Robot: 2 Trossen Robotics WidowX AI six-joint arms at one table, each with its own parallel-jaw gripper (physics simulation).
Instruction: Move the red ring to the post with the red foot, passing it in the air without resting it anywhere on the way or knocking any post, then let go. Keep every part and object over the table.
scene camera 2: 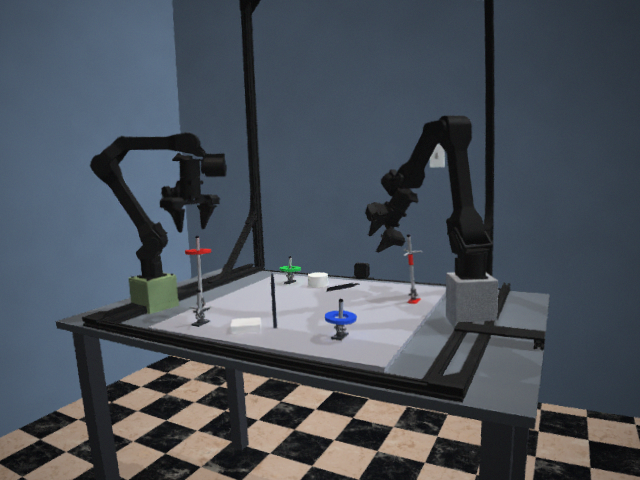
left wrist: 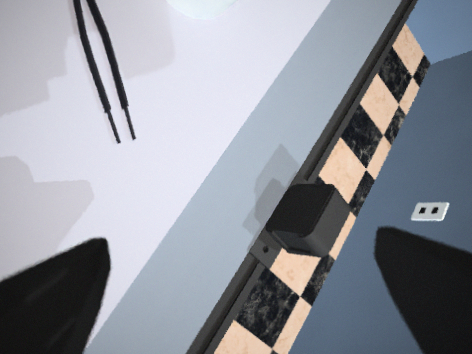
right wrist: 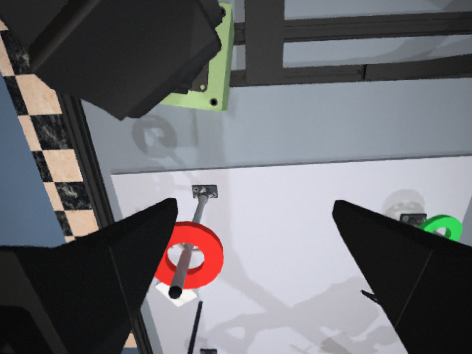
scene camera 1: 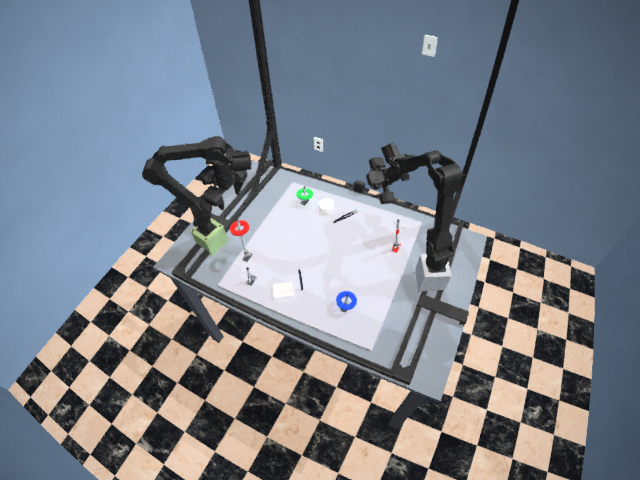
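Seen in the pictures: left gripper, fingertip midpoint: [scene camera 2: 373, 243] [left wrist: 244, 247] [scene camera 1: 370, 187]; right gripper, fingertip midpoint: [scene camera 2: 191, 230] [right wrist: 255, 206] [scene camera 1: 230, 202]; left arm's base, origin of the base link: [scene camera 2: 471, 276] [scene camera 1: 435, 264]; right arm's base, origin of the base link: [scene camera 2: 152, 276] [right wrist: 178, 55] [scene camera 1: 206, 228].
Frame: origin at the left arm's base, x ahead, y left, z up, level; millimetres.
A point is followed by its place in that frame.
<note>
The red ring [scene camera 1: 241, 233] @(x 693, y -110, z 65 mm) [scene camera 2: 190, 252] @(x 717, y -108, z 64 mm) [right wrist: 214, 256] @(x 695, y -165, z 62 mm) sits around a tall grey post [scene camera 1: 244, 245] @(x 704, y -130, z -31 mm) [scene camera 2: 199, 279] @(x 706, y -130, z -16 mm) near its top, at the left of the table. My right gripper [scene camera 1: 229, 199] @(x 746, y -230, z 107 mm) [scene camera 2: 192, 229] @(x 746, y -230, z 107 mm) [right wrist: 255, 206] @(x 746, y -230, z 107 mm) is open and empty, fingers pointing down, above the ring in scene camera 2. In the right wrist view its left fingertip overlaps the ring's edge. The post with the red foot [scene camera 1: 395, 248] @(x 116, y -151, z -99 mm) [scene camera 2: 414, 300] @(x 113, y -149, z -100 mm) stands upright at the right, with no ring on it. My left gripper [scene camera 1: 377, 192] @(x 205, y -371, z 27 mm) [scene camera 2: 375, 242] @(x 205, y -371, z 27 mm) [left wrist: 244, 247] @(x 205, y -371, z 27 mm) is open and empty, left of that post's top in scene camera 2.
A green ring [scene camera 1: 304, 198] @(x 482, y -398, z -55 mm) [scene camera 2: 283, 269] @(x 501, y -400, z -54 mm) and a blue ring [scene camera 1: 339, 301] @(x 348, y 105, z -54 mm) [scene camera 2: 330, 317] @(x 346, y 113, z -54 mm) sit on short posts. A bare short post [scene camera 1: 249, 276] @(x 677, y -9, z -63 mm), white block [scene camera 1: 282, 290] @(x 553, y 38, z -86 mm), thin black rod [scene camera 1: 300, 279] @(x 483, y 28, z -29 mm) [scene camera 2: 273, 301] @(x 482, y 28, z -39 mm), white cylinder [scene camera 1: 326, 206] @(x 388, y -362, z -71 mm) and black tweezers [scene camera 1: 345, 215] @(x 307, y -335, z -102 mm) also stand or lie on the mat.
</note>
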